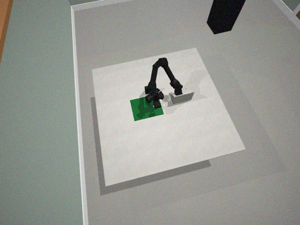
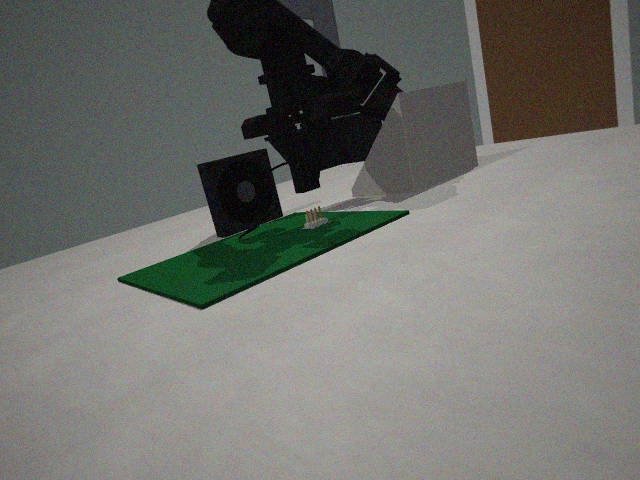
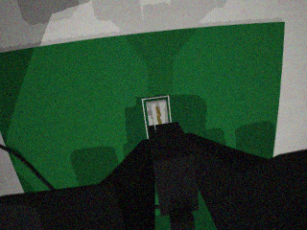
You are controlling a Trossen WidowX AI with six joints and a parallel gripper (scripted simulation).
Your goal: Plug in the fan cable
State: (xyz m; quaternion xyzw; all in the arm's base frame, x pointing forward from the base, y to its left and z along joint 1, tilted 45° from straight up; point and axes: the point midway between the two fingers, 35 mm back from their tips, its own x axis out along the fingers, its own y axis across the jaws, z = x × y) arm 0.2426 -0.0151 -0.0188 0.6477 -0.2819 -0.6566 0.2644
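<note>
Right now my gripper tip is 7 cm above the white four-pin fan header and 1 cm short of it. Round my gripper tip: black plug (1 cm ahead, 1 cm above); green board (9 cm ahead, 8 cm below, 2 cm to the right); black fan (17 cm to the right, 1 cm below).
</note>
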